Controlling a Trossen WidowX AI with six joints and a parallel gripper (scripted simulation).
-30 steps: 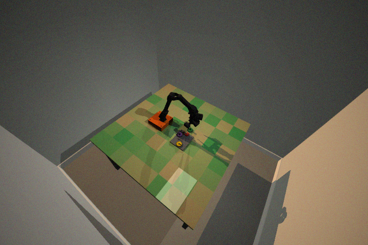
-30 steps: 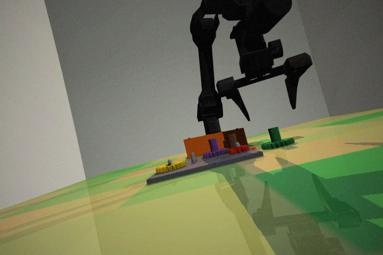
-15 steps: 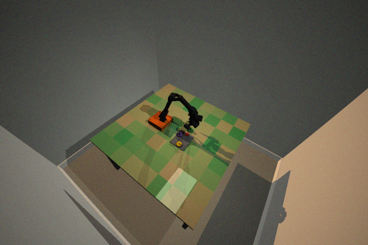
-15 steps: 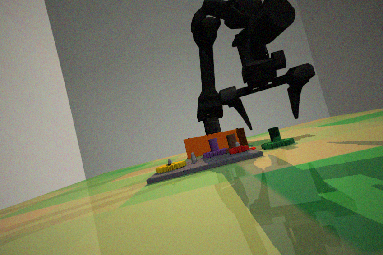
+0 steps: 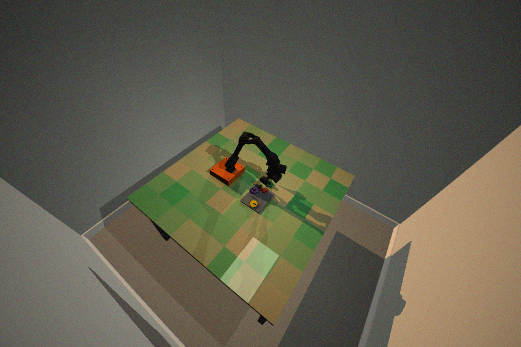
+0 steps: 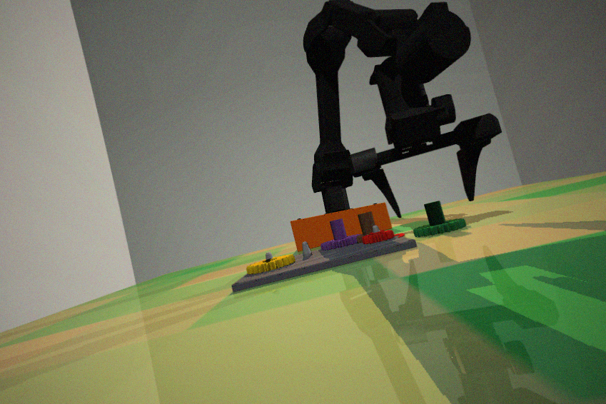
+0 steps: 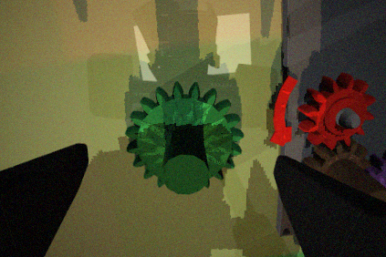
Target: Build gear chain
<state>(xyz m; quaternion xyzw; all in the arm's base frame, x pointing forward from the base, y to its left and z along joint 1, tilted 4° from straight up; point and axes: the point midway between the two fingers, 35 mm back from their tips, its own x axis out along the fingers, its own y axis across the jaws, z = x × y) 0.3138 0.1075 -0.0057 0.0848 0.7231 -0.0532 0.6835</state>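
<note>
My gripper tip is 10 mm short of the red arrow, 60 mm to the left of it and 20 mm above it. Round my gripper tip: red gear (10 mm ahead, 80 mm to the right, 10 mm below); brown gear (30 mm behind, 90 mm to the right, 10 mm below); green gear (10 mm below).
</note>
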